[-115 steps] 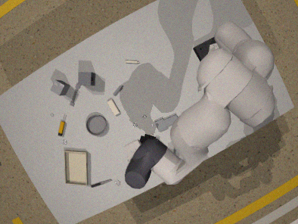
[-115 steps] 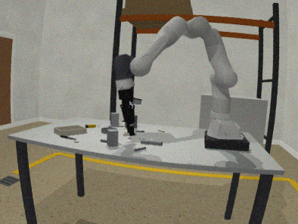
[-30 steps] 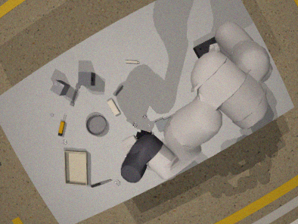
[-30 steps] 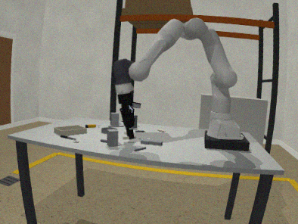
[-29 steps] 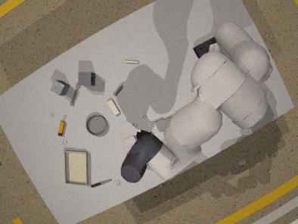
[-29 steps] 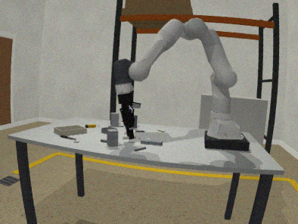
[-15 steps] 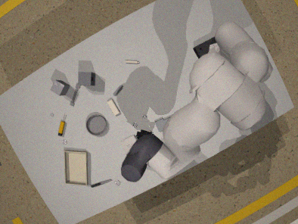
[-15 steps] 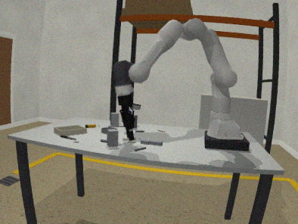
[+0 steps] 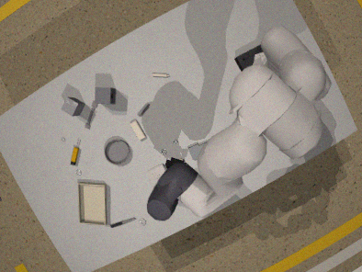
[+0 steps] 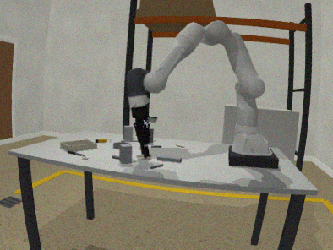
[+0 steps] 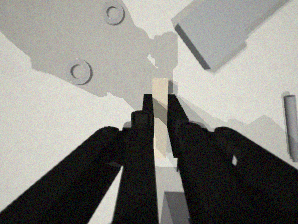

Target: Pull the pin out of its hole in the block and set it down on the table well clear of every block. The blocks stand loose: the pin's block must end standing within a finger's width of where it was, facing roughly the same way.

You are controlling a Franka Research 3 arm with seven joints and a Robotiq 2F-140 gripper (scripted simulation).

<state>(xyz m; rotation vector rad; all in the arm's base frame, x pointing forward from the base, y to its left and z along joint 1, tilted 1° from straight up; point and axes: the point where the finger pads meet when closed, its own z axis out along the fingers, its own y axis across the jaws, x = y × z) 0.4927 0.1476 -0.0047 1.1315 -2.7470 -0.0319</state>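
Right now my hand is 100 mm to the right of the grey block and 60 mm short of it. Round my hand: cream pin: 30 mm below; short grey pin: 110 mm ahead, 70 mm to the left, 30 mm below; grey rod: 140 mm to the left, 80 mm behind, 40 mm below.
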